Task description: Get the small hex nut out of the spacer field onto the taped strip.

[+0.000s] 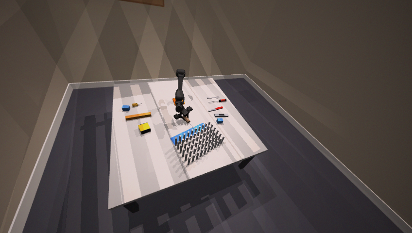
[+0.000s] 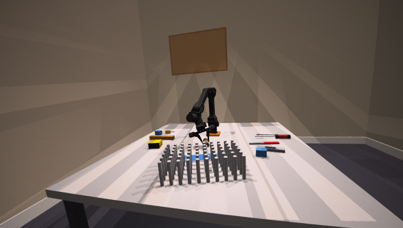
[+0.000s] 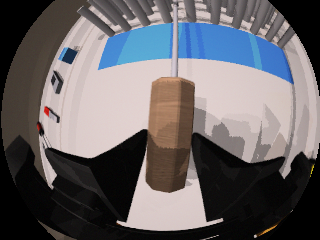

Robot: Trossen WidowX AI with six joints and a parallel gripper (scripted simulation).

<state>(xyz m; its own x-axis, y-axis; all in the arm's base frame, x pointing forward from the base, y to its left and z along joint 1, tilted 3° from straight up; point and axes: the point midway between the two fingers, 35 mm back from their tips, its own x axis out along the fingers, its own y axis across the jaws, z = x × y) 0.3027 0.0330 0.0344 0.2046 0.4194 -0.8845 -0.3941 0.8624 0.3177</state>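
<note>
My gripper tip is now 140 mm short of the blue taped strip, 40 mm above it and 20 mm to the right of it. The rest, counted from my gripper tip: black block: 380 mm to the right, 70 mm ahead, 20 mm below; red-handled tool: 360 mm to the left, 170 mm behind, 30 mm below; wooden-handled tool: 100 mm ahead, 40 mm to the left.
</note>
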